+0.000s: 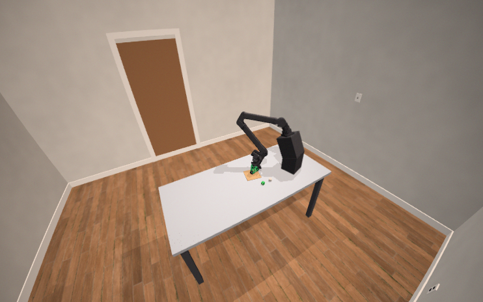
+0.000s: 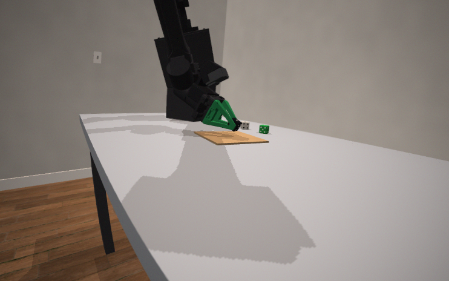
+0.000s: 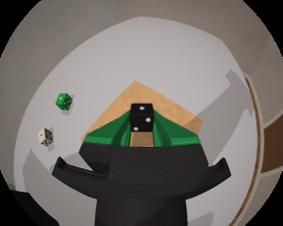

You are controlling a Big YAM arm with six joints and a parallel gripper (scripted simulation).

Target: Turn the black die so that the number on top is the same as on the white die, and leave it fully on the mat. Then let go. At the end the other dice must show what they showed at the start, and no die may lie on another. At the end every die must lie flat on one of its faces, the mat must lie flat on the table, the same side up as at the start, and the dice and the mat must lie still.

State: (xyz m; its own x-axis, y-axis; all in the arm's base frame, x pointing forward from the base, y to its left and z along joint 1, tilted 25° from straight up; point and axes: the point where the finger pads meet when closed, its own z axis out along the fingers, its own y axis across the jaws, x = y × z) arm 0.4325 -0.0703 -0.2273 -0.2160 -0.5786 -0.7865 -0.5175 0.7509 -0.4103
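My gripper is now 30 mm above the tan mat, 10 mm to the left of it and 10 mm past it. The rest, counted from my hand: black die (right at my hand); then green die (150 mm to the left, 40 mm behind, 20 mm below); then white die (140 mm to the left, 130 mm behind, 20 mm below).
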